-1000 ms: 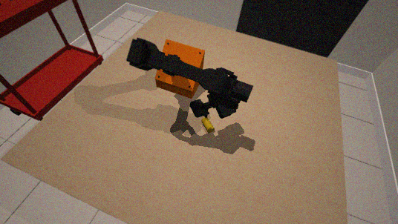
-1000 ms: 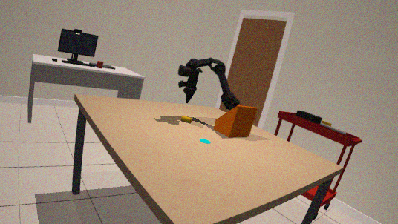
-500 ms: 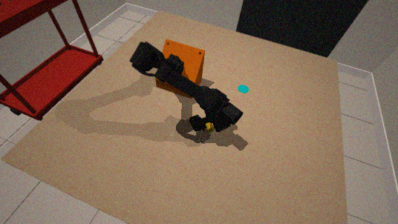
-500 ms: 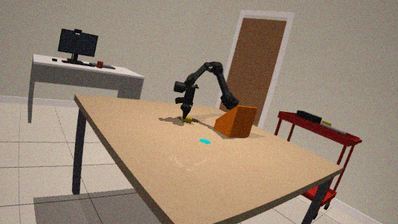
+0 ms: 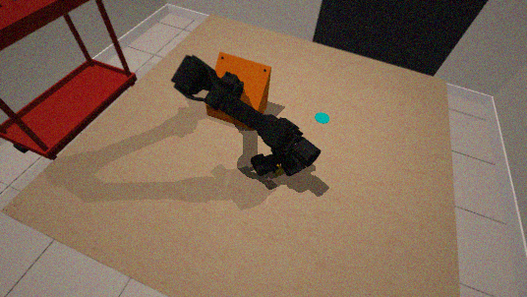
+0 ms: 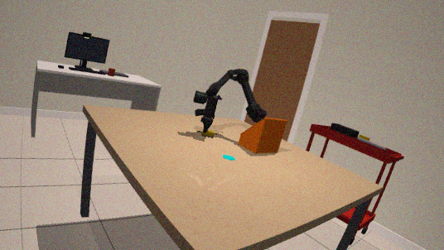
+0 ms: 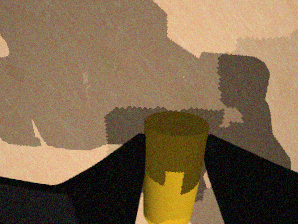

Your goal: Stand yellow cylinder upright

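The cyan circle is 310 mm to the left of my gripper tip, 100 mm ahead of it and 20 mm below it. Round my gripper tip: yellow tall cylinder 20 mm to the left, 10 mm behind.
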